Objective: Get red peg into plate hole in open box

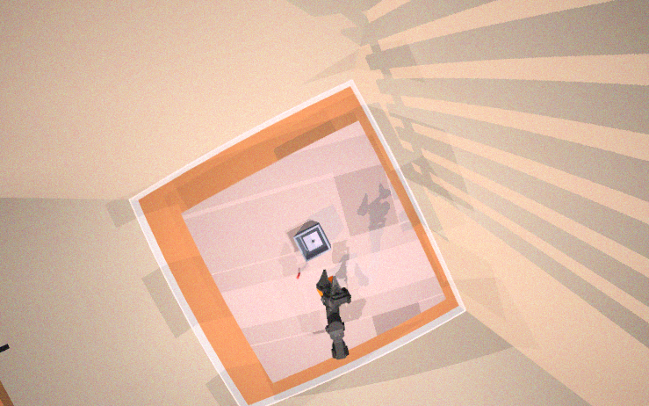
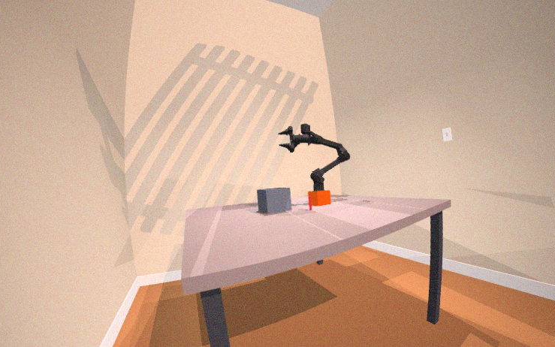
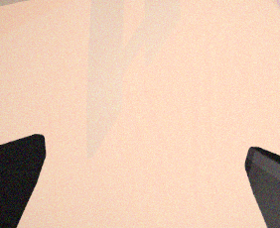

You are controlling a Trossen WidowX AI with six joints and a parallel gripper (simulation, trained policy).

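Now: the red peg 420 mm below my gripper tip, 230 mm to the left of it and 70 mm behind it. Round my gripper tip: plate (420 mm below, 90 mm ahead, 60 mm to the left).
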